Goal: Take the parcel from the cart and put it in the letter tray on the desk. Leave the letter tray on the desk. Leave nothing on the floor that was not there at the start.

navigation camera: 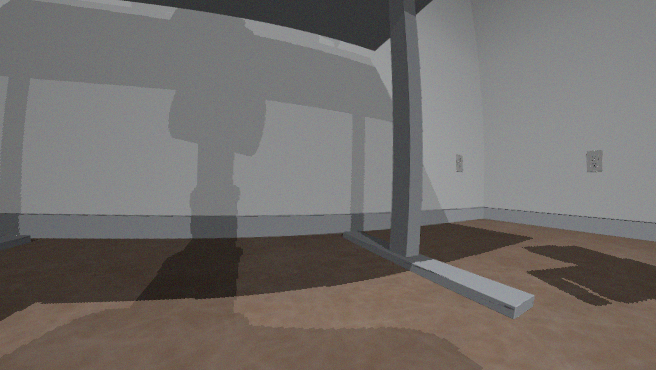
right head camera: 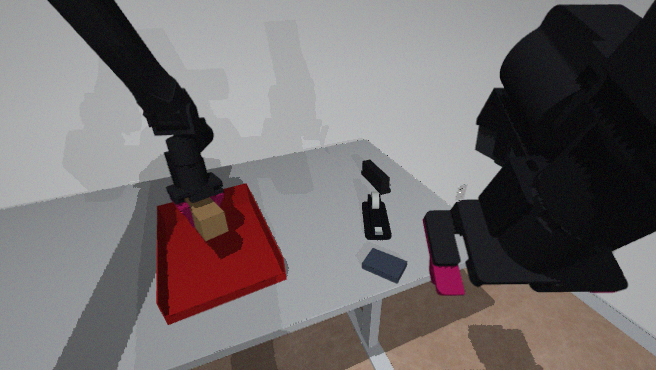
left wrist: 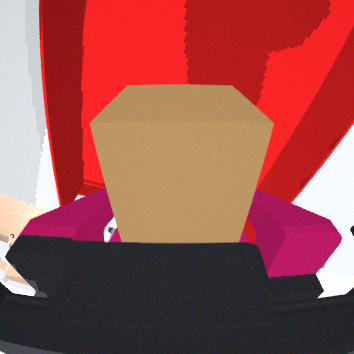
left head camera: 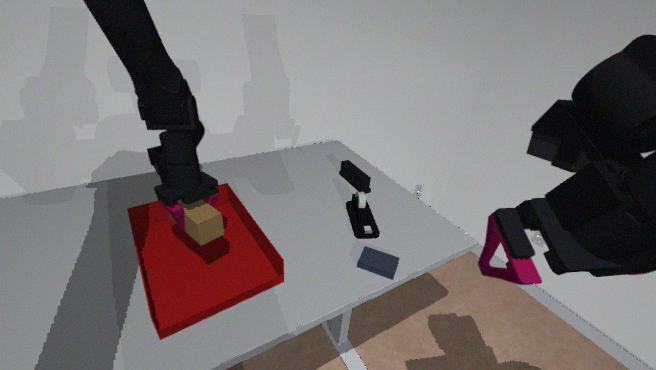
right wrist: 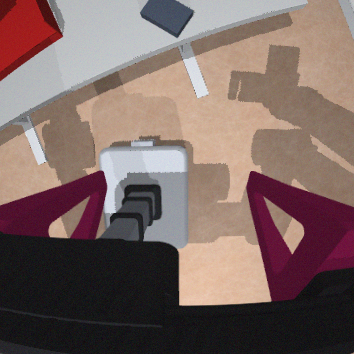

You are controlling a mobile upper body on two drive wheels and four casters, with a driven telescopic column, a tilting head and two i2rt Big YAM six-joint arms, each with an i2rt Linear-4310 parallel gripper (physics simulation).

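Places are measured from the left arm's base along level axes (x ahead, y left, z up), in metres.
Pixels of known places: right gripper, fingertip midpoint: (right head camera: 479, 275) (left head camera: 518, 266) (right wrist: 176, 178).
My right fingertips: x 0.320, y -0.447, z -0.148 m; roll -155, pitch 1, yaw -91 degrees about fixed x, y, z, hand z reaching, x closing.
For each thing: its middle in the pictures, then the offset to it from my right fingertips. "pt": a spot on its surface instead. Level surfaces: height alone.
- tan box-shaped parcel at the middle of its body: (left wrist: 179, 215) (left head camera: 194, 215) (right head camera: 203, 213) 0.338 m ahead, 0.435 m left, 0.160 m down
- red letter tray at the middle of its body: (left wrist: 201, 94) (left head camera: 201, 243) (right head camera: 215, 239) 0.376 m ahead, 0.445 m left, 0.272 m down
- grey desk at its surface level: 0.306 m down
- black stapler-like object at the middle of its body: (right head camera: 376, 211) (left head camera: 362, 210) 0.468 m ahead, 0.016 m left, 0.272 m down
- black block at the middle of its body: (right head camera: 375, 176) (left head camera: 355, 176) 0.676 m ahead, 0.015 m right, 0.280 m down
- dark blue block at the middle of its body: (right head camera: 384, 264) (right wrist: 166, 13) (left head camera: 378, 262) 0.292 m ahead, 0.023 m left, 0.298 m down
- desk leg at a spot on its surface: (navigation camera: 405, 135) pt 0.625 m ahead, 0.015 m right, 0.883 m down
The tan box-shaped parcel (left head camera: 205, 225) (right head camera: 211, 222) (left wrist: 181, 165) is held between the fingers of my left gripper (left head camera: 196, 212) (right head camera: 204, 207) (left wrist: 179, 179), which is shut on it. The parcel hangs over the far part of the red letter tray (left head camera: 222, 306) (right head camera: 227, 299) (left wrist: 62, 100) (right wrist: 20, 35), tilted, with its shadow on the tray's bottom. The tray stands on the grey desk (left head camera: 310, 225) (right head camera: 320, 225) (right wrist: 100, 40). My right gripper (right wrist: 176, 178) is open and empty, off the desk's right front edge. The cart does not show in these views.
A black stapler-like object (left head camera: 362, 220) (right head camera: 376, 220) and a black block (left head camera: 355, 176) (right head camera: 376, 176) lie right of the tray. A dark blue block (left head camera: 378, 262) (right head camera: 384, 265) (right wrist: 167, 16) lies near the front edge. A desk leg (navigation camera: 405, 135) stands below.
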